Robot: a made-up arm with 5 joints.
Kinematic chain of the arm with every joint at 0, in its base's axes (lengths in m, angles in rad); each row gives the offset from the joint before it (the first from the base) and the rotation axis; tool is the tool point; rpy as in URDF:
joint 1: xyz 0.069 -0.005 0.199 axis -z
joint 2: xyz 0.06 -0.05 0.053 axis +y
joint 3: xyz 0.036 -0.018 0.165 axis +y
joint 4: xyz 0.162 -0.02 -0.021 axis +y
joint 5: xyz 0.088 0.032 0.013 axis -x
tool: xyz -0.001 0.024 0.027 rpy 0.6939 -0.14 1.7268
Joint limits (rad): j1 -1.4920..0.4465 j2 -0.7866..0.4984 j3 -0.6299..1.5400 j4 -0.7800..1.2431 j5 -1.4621..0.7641
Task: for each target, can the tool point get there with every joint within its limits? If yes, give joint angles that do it. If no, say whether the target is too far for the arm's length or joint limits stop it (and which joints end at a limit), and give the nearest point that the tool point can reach.
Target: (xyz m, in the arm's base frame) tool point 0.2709 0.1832 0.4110
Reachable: yes | joints -0.9341 -0.4070 0.6030 -0.1578 -0.5716
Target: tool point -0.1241 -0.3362 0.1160
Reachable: no: joint limits stop it (at a limit: joint 1, joint 2, joint 3, joint 5) | nearest point 0.0493 -0.0845 0.1718 | short by 0.311 m
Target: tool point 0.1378 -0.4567 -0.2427
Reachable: no: too far | nearest point 0.2203 -0.1664 0.1232 | short by 0.474 m
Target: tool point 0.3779 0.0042 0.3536
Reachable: yes | joints -0.2620 -0.1540 0.6201 -0.2347 -1.1591
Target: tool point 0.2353 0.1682 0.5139
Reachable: yes | joints -0.8984 -0.5349 -0.0597 0.5675 0.4784
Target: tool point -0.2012 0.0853 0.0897
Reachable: no: joint limits stop it (at a limit: joint 1, joint 2, joint 3) | nearest point 0.0349 -0.0462 0.2053 | short by 0.294 m
